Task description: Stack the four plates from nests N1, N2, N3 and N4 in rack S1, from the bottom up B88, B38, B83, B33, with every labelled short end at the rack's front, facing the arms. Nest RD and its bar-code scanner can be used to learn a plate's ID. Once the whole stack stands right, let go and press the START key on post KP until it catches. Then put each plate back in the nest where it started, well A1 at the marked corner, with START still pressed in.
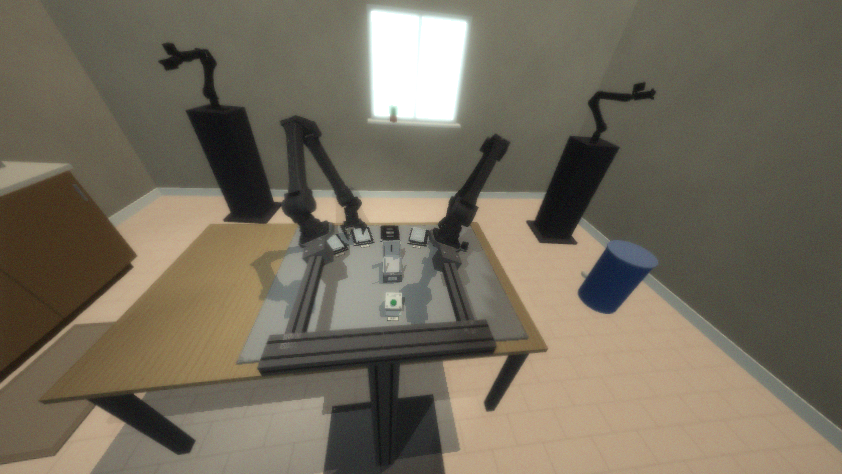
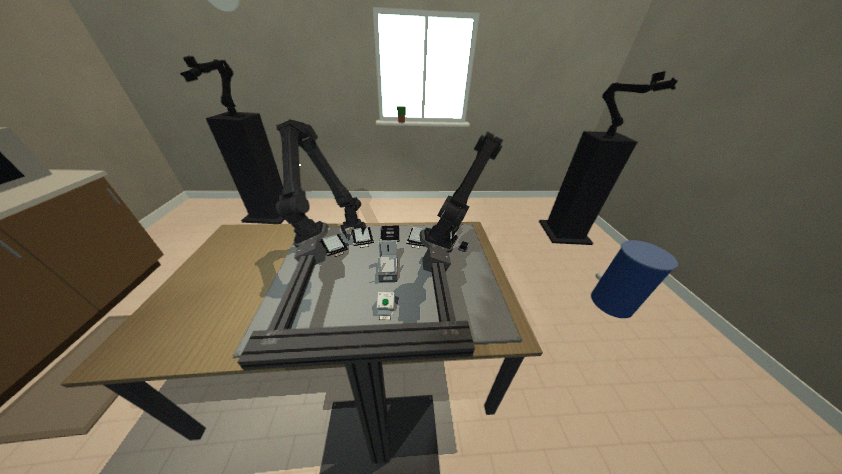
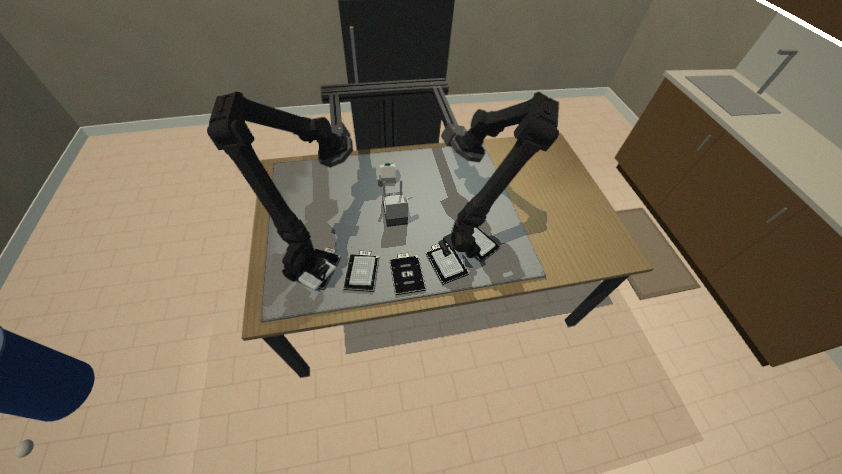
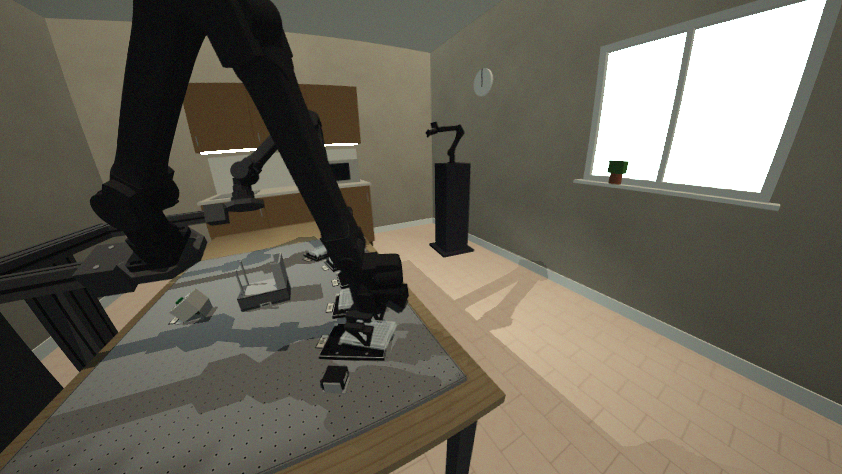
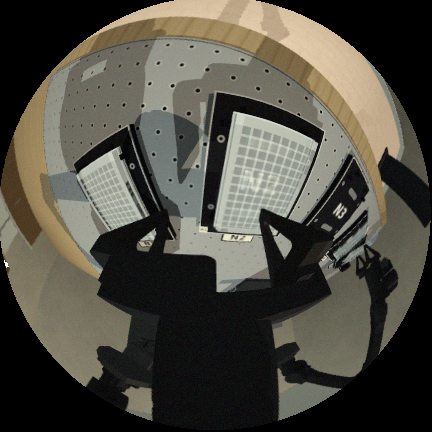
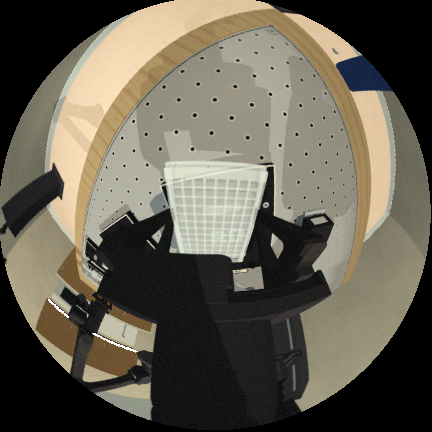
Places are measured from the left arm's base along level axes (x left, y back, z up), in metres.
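Where they show: left gripper, fingertip midpoint: point(image 1: 354, 236) point(image 2: 354, 236) point(image 3: 454, 250) point(image 5: 213, 213); right gripper, fingertip midpoint: point(image 3: 315, 275) point(image 4: 373, 333) point(image 5: 360, 249) point(image 6: 213, 212); left arm's base at its link origin: point(image 1: 315, 233) point(image 2: 309, 233) point(image 3: 469, 146) point(image 5: 123, 368) point(image 6: 150, 360); right arm's base at its link origin: point(image 1: 445, 239) point(image 2: 437, 239) point(image 3: 333, 148) point(image 4: 163, 249) point(image 5: 281, 355).
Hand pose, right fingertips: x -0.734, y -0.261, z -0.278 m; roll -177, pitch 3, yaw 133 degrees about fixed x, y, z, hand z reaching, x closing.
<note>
Each offset is from my right fingertips to the centre of the thing. "spot": to the spot under its first point.
My right gripper point(image 6: 213, 212) is shut on a clear plate @[dx +0.010, dy +0.009, dz +0.000 m] point(image 6: 216, 195) point(image 3: 310, 280) point(image 4: 384, 333), held tilted over nest RD @[dx -0.001, dy +0.047, dz -0.009 m] point(image 4: 334, 349). The bar-code scanner @[spot: dx -0.087, dy +0.129, dz +0.008 m] point(image 4: 334, 379) point(image 6: 318, 220) stands beside that nest. My left gripper point(image 5: 213, 213) is open above the table, between the plate in nest N1 @[spot: dx +0.700, dy -0.054, dz +0.001 m] point(image 5: 107, 192) point(image 3: 485, 242) and the plate in nest N2 @[spot: dx +0.533, dy -0.110, dz +0.000 m] point(image 5: 270, 170) point(image 3: 448, 263). Nest N3 @[dx +0.357, dy -0.079, dz -0.015 m] point(image 3: 407, 274) is bare. Another plate @[dx +0.185, dy -0.029, dz -0.002 m] point(image 3: 361, 270) lies in nest N4. Rack S1 @[dx +0.400, dy +0.245, dz +0.048 m] point(image 4: 265, 299) point(image 1: 392, 277) holds no plate. Post KP @[dx +0.436, dy +0.493, dz +0.016 m] point(image 1: 387, 308) carries the green START key @[dx +0.438, dy +0.501, dz +0.038 m] point(image 1: 393, 302).
The nests lie in an arc near the table edge point(image 3: 377, 303). The rack stands inside the arc, with post KP nearer the arm frame @[spot: dx +0.542, dy +0.819, dz +0.273 m] point(image 1: 377, 344). The left arm reaches over the N1 and N2 side. A blue bin point(image 1: 615, 276) stands on the floor off the table.
</note>
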